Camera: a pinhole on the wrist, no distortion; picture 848 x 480 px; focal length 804.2 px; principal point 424.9 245.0 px. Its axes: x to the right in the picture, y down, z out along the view. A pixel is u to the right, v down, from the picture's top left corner.
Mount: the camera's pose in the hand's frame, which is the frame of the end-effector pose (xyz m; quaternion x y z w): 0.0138 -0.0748 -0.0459 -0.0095 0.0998 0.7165 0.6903
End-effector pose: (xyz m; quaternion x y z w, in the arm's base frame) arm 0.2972 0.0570 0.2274 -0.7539 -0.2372 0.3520 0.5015
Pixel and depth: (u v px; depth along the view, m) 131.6 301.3 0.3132
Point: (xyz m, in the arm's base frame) 0.1037 0.3020 0.2753
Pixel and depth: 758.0 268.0 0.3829
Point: 0.0897 0.2140 0.0079
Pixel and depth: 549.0 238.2 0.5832
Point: -0.0397 0.3795 -0.0226
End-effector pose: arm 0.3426 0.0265 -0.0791 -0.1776 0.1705 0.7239 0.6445
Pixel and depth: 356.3 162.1 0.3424
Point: 0.3709 0.2505 0.1302
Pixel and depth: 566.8 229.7 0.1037
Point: 0.3779 0.0803 -0.0468
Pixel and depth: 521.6 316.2 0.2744
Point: 0.3320 0.1511 0.1046
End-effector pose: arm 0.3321 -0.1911 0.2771 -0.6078 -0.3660 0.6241 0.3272
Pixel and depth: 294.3 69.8 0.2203
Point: 0.1563 -0.0854 0.2926
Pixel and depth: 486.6 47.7 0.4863
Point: -0.0841 -0.0739 0.1401
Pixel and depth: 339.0 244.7 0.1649
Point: 0.2099 -0.1337 0.3148
